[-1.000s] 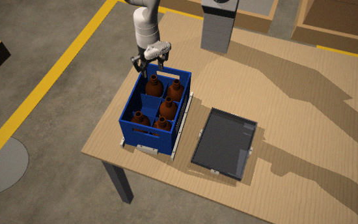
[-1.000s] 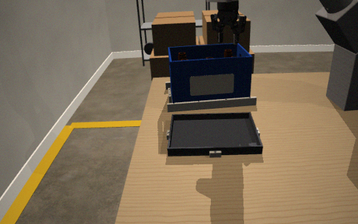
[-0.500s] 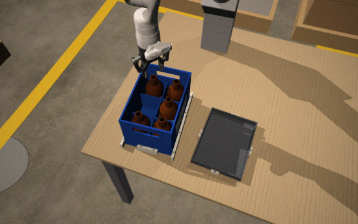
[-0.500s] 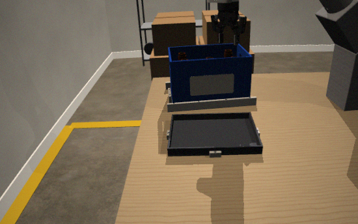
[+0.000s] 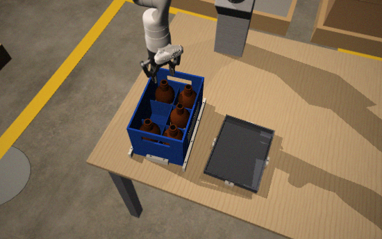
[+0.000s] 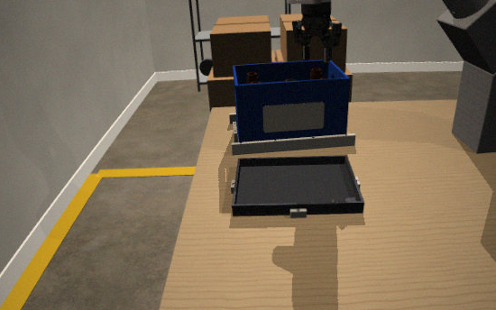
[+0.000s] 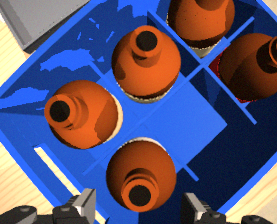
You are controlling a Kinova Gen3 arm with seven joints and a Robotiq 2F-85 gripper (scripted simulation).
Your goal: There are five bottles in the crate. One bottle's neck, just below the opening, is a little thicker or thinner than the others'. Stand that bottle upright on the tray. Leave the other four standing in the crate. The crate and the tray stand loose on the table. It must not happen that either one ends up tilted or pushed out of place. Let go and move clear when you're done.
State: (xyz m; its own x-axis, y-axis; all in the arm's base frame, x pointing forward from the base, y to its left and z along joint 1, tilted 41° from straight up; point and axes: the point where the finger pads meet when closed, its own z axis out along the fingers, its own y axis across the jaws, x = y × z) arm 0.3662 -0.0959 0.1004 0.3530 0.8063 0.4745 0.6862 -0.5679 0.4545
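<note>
Now: the blue crate 120 mm below my hand, 70 mm ahead of it and 60 mm to the left of it. Round my hand: dark grey tray 340 mm to the left, 190 mm below, 20 mm ahead.
</note>
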